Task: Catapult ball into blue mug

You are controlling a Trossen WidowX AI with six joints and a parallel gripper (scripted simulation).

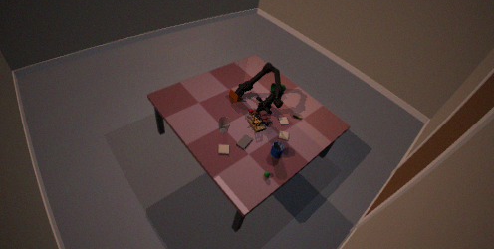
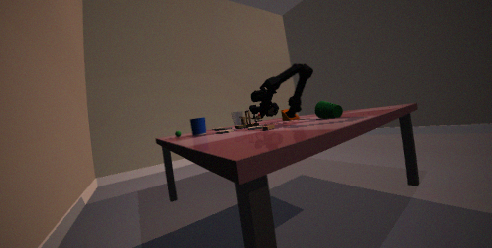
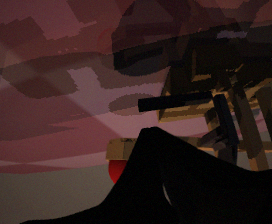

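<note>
Now: gripper tip 30 mm past the red ball, 40 mm to the left of it and 10 mm below it. The rest, counted from my gripper tip: pale cup 40 mm behind, 330 mm to the right, 20 mm below; dark plate 140 mm ahead, 270 mm to the right, 40 mm below; catapult 40 mm ahead, 40 mm to the right.
</note>
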